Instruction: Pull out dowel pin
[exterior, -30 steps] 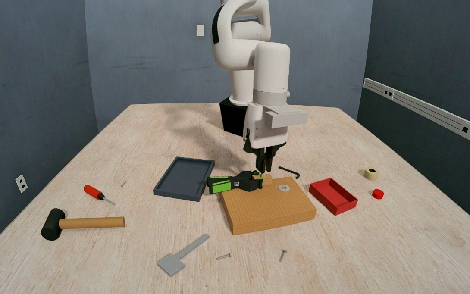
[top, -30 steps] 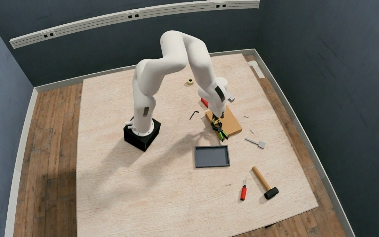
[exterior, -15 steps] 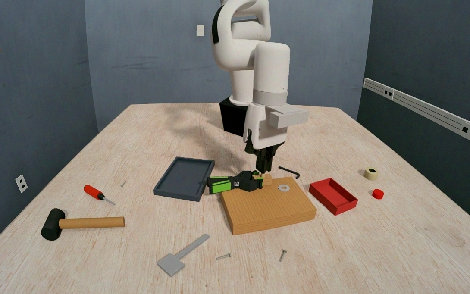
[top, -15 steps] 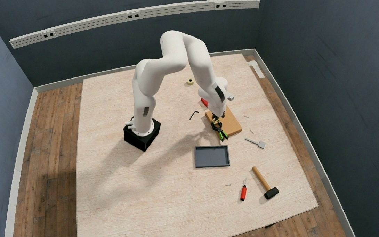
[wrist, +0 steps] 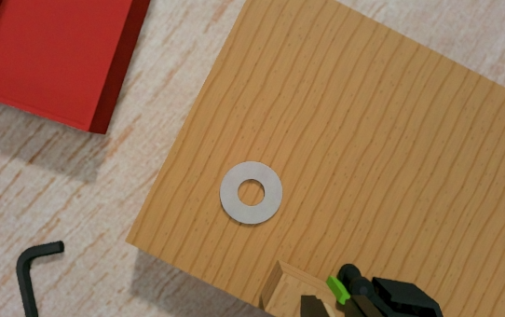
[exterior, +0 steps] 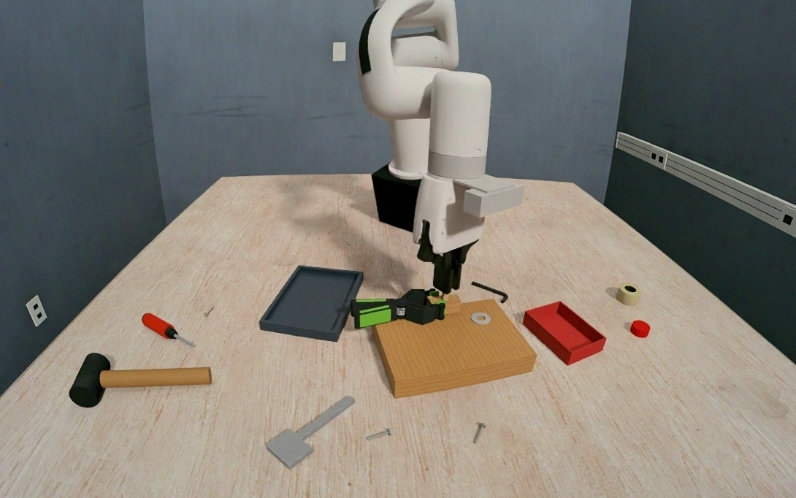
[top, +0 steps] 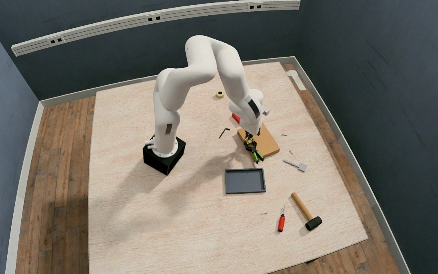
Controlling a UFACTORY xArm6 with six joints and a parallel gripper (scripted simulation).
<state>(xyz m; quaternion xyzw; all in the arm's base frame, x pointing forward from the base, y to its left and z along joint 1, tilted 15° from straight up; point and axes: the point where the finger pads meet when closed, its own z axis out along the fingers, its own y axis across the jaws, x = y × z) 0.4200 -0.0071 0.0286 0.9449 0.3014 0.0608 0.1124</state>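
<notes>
Now: the dowel pin 20 mm below my hand. Also, from my hand: small wooden block (50 mm below); hex key (90 mm behind, 120 mm to the left, 90 mm below); washer (20 mm ahead, 50 mm to the left, 60 mm below).
</notes>
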